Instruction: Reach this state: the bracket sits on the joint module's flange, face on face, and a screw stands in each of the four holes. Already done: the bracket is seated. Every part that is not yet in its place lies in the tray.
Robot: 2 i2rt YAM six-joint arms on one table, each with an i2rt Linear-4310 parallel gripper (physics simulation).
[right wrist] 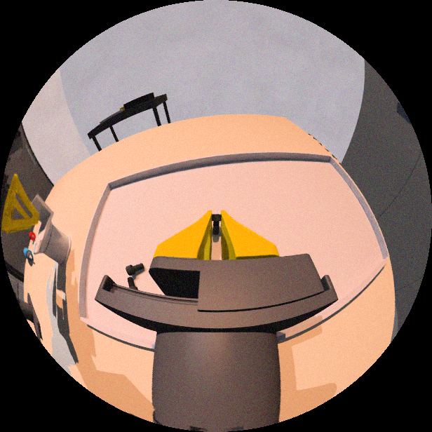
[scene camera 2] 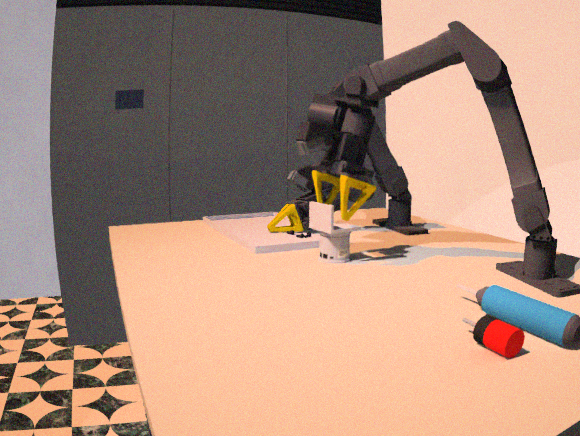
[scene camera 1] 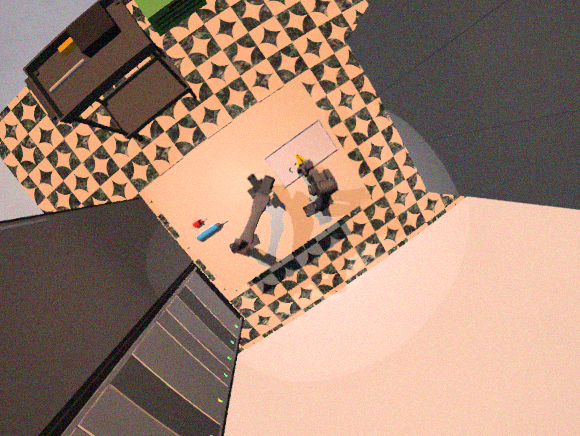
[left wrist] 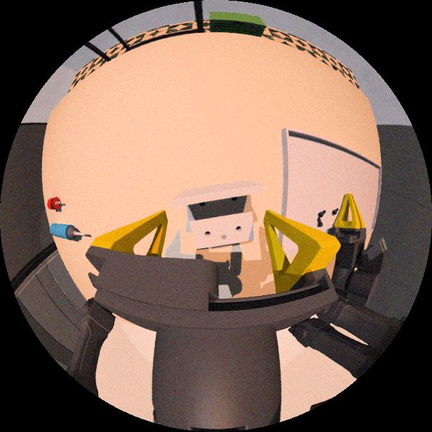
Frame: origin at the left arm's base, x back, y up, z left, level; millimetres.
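Seen in the pictures: left gripper, fingertip midpoint: [scene camera 2: 332, 215]; right gripper, fingertip midpoint: [scene camera 2: 268, 229] [scene camera 1: 296, 155]; left arm's base at its link origin: [scene camera 2: 536, 279]; right arm's base at its link origin: [scene camera 2: 399, 227] [scene camera 1: 318, 204].
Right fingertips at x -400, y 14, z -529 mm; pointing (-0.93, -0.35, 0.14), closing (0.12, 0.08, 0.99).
Note:
Pixels of each thing's top centre, then the offset from my right fingertips to it. "*": a spot on its surface instead.
- grey joint module at its top centre: [scene camera 2: 335, 226] dx +88, dy +50, dz +273 mm
- tray at its top centre: [scene camera 2: 266, 225] [scene camera 1: 301, 153] dx +0, dy +2, dz -32 mm
- blue tool at a spot on its surface: [scene camera 1: 209, 232] * dx +237, dy +27, dz +695 mm
- red tool at its top centre: [scene camera 2: 489, 317] [scene camera 1: 199, 222] dx +154, dy +21, dz +725 mm
- right edge at a spot on its surface: [scene camera 2: 493, 317] * dx +157, dy +21, dz +729 mm
The grey joint module [scene camera 2: 334, 246] stands on the table next to the tray [scene camera 2: 262, 231], and the white bracket [scene camera 2: 321, 217] sits on top of it. In the left wrist view the bracket [left wrist: 220, 227] shows small dark spots on its face; I cannot tell whether they are holes or screws. My left gripper [scene camera 2: 342, 195] [left wrist: 217, 245] is open and empty, with one yellow finger on each side above the bracket. My right gripper [scene camera 2: 286, 221] is low over the tray and shut on a small dark screw [right wrist: 216, 224]. Two loose screws [right wrist: 135, 271] lie in the tray.
A blue tool [scene camera 1: 209, 232] and a red tool [scene camera 1: 198, 223] lie at the table's left side, away from both arms. In scene camera 2 they lie at the right edge [scene camera 2: 493, 317]. A dark rack and shelves stand off the table.

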